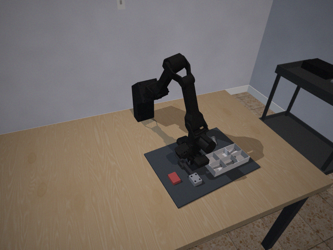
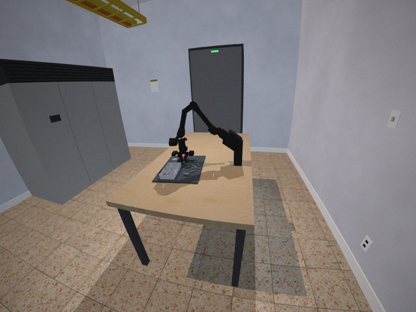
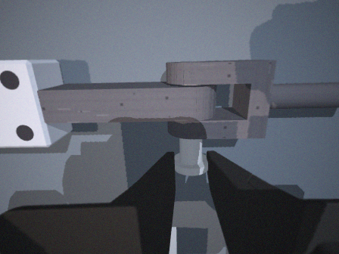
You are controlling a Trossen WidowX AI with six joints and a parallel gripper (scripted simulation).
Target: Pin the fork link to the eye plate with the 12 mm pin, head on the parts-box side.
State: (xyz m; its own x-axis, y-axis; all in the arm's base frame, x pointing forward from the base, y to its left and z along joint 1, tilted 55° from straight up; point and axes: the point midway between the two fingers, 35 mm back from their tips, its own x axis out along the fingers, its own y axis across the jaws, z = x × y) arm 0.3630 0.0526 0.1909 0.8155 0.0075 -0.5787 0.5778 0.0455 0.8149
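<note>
The grey pin is 3 cm below my hand and 2 cm to the right of it. From my hand the other things lie so: eye plate: 3 cm to the right, 3 cm below, 2 cm ahead; then light grey headed pin: 6 cm behind, 5 cm to the left, 4 cm below; then mat: 6 cm to the left, 5 cm below.
</note>
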